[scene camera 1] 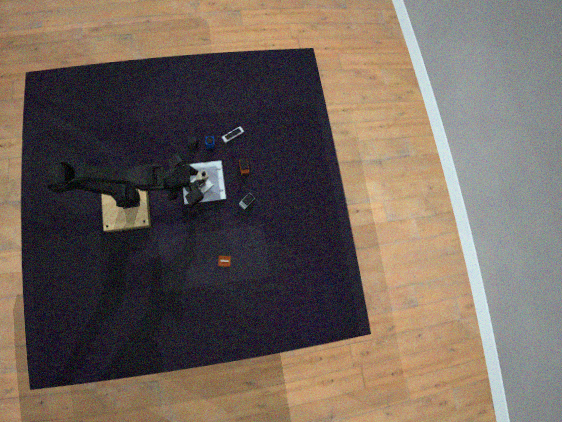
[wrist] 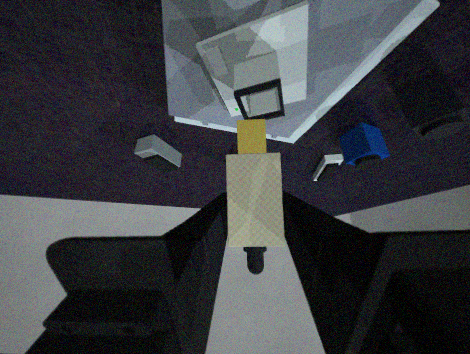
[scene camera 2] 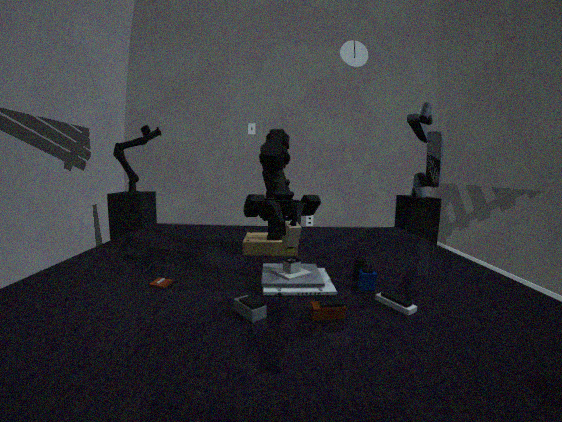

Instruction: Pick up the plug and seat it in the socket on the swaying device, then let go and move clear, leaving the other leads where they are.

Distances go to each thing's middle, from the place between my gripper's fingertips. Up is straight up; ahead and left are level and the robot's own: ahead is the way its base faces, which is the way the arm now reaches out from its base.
Scene:
My hand is right at the plug [wrist: 255,220]. Round my hand: blue lead [wrist: 363,146]: 5 cm ahead, 18 cm to the left, 10 cm below.

